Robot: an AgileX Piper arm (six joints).
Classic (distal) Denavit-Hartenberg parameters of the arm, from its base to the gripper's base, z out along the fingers. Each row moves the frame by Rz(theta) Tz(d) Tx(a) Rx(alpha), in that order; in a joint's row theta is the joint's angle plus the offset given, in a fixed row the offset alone. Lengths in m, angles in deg.
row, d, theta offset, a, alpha
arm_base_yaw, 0.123, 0, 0, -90
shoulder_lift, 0, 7.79, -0.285, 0
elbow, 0, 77.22, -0.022, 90
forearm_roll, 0.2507, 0, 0, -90
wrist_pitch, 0, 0, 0, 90
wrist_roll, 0.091, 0, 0, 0
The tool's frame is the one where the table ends.
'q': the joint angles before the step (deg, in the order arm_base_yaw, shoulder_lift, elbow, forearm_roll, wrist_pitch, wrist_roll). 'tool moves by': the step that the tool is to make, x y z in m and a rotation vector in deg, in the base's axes. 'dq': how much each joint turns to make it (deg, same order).
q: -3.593 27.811 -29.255 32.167 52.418 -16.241
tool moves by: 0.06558 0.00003 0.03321 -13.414 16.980 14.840
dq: 4.451 24.667 -18.820 -10.211 14.740 -5.858
